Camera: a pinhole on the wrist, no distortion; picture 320 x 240 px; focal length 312.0 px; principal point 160.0 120.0 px. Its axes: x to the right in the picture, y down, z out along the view. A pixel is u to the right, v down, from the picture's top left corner.
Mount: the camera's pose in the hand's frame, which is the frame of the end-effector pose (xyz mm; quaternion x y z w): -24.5 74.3 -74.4 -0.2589 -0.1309 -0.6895 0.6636
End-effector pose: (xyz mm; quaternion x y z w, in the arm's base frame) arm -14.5 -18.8 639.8 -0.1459 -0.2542 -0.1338 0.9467
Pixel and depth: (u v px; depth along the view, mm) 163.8 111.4 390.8
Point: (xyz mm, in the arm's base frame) -6.3 316.8 812.5
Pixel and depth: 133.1 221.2 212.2
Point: 81.8 174.4 708.9
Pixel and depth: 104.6 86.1 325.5
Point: 6.6 313.9 719.7
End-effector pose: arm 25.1 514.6 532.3 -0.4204 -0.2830 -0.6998 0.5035
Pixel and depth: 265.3 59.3 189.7
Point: 181.6 586.6 567.1
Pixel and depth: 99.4 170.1 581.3
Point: 542.3 552.5 832.3
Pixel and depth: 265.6 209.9 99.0
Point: 118.3 489.8 559.3
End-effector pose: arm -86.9 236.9 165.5 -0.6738 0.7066 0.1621 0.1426
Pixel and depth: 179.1 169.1 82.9
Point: -199.2 236.0 172.6
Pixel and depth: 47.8 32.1 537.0
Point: -619.4 452.2 -49.2
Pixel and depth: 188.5 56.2 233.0
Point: -270.0 328.1 58.6
